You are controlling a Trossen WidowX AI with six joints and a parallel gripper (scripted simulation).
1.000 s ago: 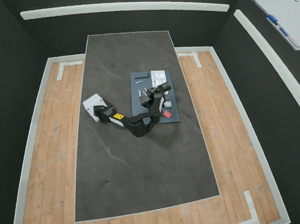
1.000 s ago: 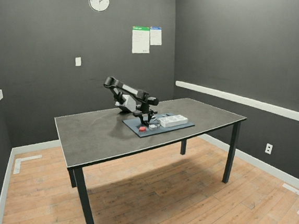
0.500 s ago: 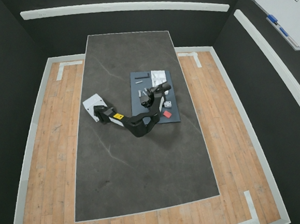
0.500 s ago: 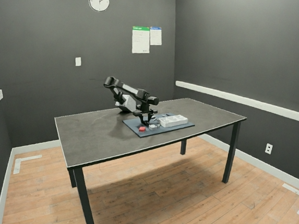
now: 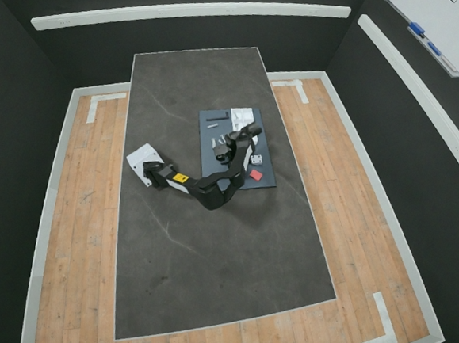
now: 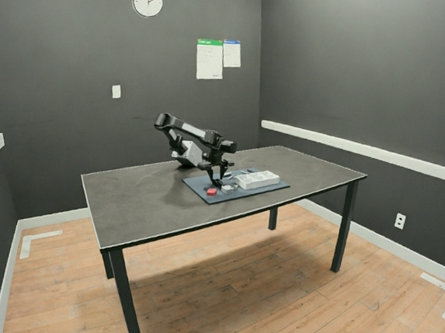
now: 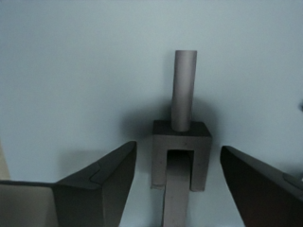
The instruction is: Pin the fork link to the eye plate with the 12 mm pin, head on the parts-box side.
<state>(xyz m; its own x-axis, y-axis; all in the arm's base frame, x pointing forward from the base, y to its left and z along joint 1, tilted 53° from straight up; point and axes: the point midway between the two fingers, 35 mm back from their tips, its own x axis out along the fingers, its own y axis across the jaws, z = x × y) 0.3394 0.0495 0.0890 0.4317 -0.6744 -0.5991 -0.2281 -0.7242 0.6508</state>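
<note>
My gripper is now 4 cm short of the eye plate, 4 cm above it and 1 cm to the left of it. Also, from my hand: grey block (11 cm ahead, 4 cm below, 3 cm to the right); then red block (10 cm to the right, 8 cm ahead, 5 cm below); then blue-grey mat (9 cm to the left, 6 cm below, 5 cm ahead).
</note>
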